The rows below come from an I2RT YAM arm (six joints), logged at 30 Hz.
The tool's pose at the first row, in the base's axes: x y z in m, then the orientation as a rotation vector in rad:
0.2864 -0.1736 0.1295 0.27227 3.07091 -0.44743
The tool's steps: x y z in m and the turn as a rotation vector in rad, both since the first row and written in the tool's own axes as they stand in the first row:
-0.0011 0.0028 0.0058 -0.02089 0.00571 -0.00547
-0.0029 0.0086 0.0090 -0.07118 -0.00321 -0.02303
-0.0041 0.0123 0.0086 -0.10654 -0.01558 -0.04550
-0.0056 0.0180 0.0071 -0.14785 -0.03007 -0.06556
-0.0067 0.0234 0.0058 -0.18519 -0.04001 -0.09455
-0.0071 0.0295 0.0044 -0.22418 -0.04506 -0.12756
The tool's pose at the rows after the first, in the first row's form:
0.2880 -0.1728 0.1232 0.26509 3.08070 -0.41526
0.2908 -0.1685 0.1186 0.23410 3.08188 -0.33811
0.2926 -0.1651 0.1180 0.19521 3.07789 -0.28461
0.2951 -0.1596 0.1179 0.15940 3.07007 -0.22229
0.2971 -0.1543 0.1177 0.11165 3.06689 -0.16630
0.2986 -0.1482 0.1174 0.05916 3.06745 -0.10756

